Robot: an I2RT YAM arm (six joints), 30 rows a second.
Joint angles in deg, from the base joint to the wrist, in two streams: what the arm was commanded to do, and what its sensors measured. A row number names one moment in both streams.
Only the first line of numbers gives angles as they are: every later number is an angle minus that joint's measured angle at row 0.
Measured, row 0:
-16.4, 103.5, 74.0, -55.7, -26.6, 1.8
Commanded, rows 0 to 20:
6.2, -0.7, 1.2, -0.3, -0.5, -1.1
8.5, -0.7, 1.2, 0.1, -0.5, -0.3
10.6, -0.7, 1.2, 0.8, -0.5, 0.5
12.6, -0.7, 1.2, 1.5, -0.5, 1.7
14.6, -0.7, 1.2, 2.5, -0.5, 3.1
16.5, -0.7, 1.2, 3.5, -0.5, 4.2
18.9, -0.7, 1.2, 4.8, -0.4, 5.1
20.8, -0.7, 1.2, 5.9, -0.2, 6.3
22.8, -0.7, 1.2, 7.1, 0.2, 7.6
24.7, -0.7, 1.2, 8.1, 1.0, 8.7
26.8, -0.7, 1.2, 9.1, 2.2, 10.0
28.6, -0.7, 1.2, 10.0, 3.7, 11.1
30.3, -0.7, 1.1, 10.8, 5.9, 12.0
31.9, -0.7, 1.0, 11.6, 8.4, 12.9
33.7, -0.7, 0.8, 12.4, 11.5, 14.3
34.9, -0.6, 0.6, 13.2, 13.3, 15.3
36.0, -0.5, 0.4, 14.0, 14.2, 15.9
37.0, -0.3, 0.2, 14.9, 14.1, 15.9
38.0, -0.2, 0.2, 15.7, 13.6, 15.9
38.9, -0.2, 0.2, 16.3, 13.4, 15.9
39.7, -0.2, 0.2, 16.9, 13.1, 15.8
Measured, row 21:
38.1, 0.1, 0.1, 15.8, 10.7, 14.3
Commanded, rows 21 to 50:
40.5, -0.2, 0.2, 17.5, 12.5, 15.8
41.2, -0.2, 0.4, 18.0, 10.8, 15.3
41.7, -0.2, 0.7, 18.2, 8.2, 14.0
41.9, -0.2, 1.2, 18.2, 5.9, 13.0
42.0, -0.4, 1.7, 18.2, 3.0, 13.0
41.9, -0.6, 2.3, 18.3, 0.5, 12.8
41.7, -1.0, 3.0, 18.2, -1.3, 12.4
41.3, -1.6, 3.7, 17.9, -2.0, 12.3
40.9, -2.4, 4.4, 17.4, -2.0, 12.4
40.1, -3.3, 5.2, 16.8, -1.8, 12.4
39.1, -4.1, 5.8, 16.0, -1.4, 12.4
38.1, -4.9, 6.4, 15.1, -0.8, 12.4
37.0, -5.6, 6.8, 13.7, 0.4, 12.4
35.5, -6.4, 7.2, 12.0, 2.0, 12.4
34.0, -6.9, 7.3, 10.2, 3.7, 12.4
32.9, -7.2, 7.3, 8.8, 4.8, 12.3
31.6, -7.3, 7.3, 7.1, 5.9, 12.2
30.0, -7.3, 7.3, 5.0, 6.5, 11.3
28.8, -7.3, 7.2, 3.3, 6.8, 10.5
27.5, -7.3, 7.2, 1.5, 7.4, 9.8
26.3, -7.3, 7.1, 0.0, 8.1, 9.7
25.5, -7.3, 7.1, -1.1, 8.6, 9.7
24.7, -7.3, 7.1, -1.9, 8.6, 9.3
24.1, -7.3, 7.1, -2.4, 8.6, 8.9
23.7, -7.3, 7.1, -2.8, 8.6, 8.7
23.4, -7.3, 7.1, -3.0, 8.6, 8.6
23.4, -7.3, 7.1, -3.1, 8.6, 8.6
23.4, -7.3, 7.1, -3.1, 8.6, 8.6
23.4, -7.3, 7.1, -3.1, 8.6, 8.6
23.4, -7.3, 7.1, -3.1, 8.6, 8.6
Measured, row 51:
23.4, -6.5, 6.3, -3.1, 8.0, 9.7
